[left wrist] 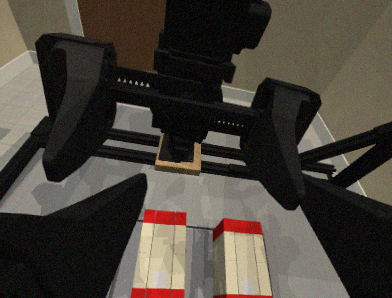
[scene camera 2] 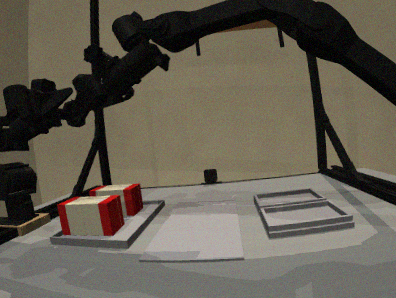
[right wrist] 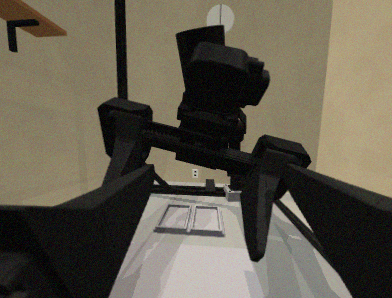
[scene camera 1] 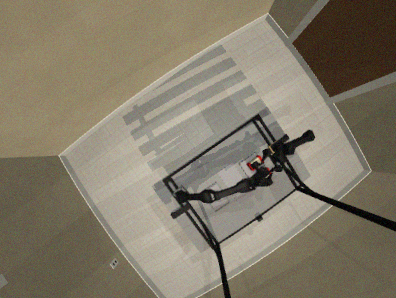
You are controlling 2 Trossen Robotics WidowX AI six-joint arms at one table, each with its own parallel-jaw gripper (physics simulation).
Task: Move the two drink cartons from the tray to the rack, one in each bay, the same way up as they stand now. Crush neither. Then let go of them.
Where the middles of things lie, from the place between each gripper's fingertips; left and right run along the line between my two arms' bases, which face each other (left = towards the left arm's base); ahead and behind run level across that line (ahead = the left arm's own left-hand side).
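Scene:
Relative to the grey tray (left wrist: 199, 239), my right gripper is 1 cm to the left of it, 6 cm past it and 29 cm above it. The flat mat (scene camera 2: 206, 229) is 19 cm to the left of my right hand, 9 cm behind it and 29 cm below it.
My left hand is 2 cm to the right of the grey tray, 4 cm past it and 26 cm above it. Counted from my left hand, the flat mat is 7 cm behind, 23 cm to the left and 26 cm below.

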